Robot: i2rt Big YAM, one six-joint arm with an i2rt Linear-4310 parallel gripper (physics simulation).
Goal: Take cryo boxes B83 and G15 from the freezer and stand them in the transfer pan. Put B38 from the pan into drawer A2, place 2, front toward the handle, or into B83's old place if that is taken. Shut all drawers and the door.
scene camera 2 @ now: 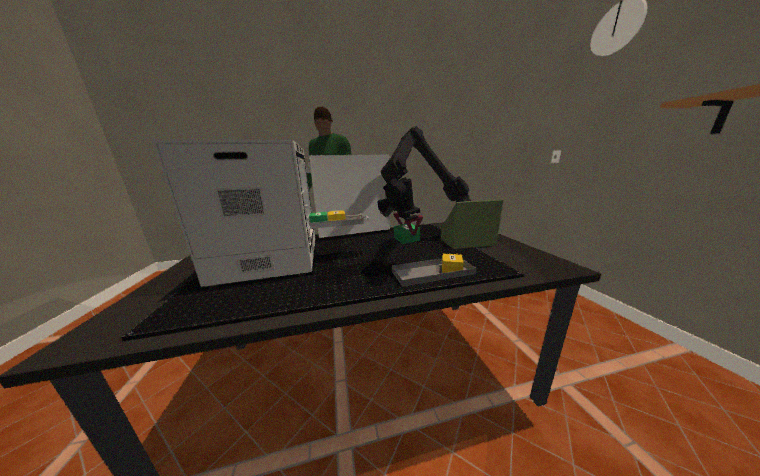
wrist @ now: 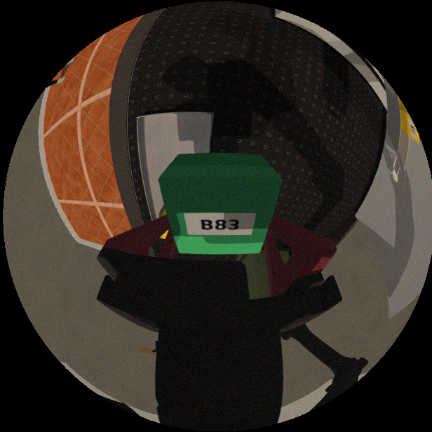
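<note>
My gripper [scene camera 2: 407, 223] [wrist: 219, 215] is shut on the green cryo box B83 [scene camera 2: 406, 233] [wrist: 219, 195], held above the mat behind the transfer pan. Its label B83 faces the wrist camera. The grey transfer pan [scene camera 2: 417, 272] [wrist: 154, 150] lies near the front of the table, with a yellow box [scene camera 2: 452, 262] at its right end; that box's label is too small to read. The freezer [scene camera 2: 252, 224] stands at the left with its door [scene camera 2: 347, 190] open. One drawer [scene camera 2: 344, 222] is pulled out and holds a green box [scene camera 2: 318, 216] and a yellow box [scene camera 2: 336, 215].
A dark perforated mat [scene camera 2: 235, 305] [wrist: 280, 60] covers much of the table [scene camera 2: 314, 322]. A green angled panel [scene camera 2: 473, 225] stands right of the gripper near the arm's base. A person [scene camera 2: 330, 143] in green stands behind the open door.
</note>
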